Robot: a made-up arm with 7 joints. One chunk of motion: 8 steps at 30 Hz.
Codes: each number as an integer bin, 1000 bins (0 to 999) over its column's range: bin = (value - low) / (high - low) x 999, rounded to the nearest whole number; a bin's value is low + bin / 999 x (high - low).
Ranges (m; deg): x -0.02..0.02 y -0.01..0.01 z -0.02..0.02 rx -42..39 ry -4..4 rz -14..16
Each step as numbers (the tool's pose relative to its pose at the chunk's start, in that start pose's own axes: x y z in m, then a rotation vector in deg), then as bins.
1 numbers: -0.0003 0.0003 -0.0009 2.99 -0.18 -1.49
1 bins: 492 514 477 555 477 417
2 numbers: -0.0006 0.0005 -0.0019 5.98 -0.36 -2.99
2 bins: 485 524 452 592 455 367
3 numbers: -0.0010 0.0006 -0.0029 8.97 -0.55 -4.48
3 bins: 475 529 427 629 431 317
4 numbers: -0.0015 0.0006 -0.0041 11.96 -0.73 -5.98
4 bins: 462 529 397 666 408 267
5 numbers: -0.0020 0.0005 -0.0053 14.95 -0.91 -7.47
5 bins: 450 524 367 702 386 217
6 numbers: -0.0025 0.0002 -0.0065 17.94 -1.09 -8.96
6 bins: 437 509 337 739 363 168
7 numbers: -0.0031 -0.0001 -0.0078 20.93 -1.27 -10.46
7 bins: 422 495 305 776 341 118
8 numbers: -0.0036 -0.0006 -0.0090 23.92 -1.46 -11.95
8 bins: 410 470 275 813 317 68
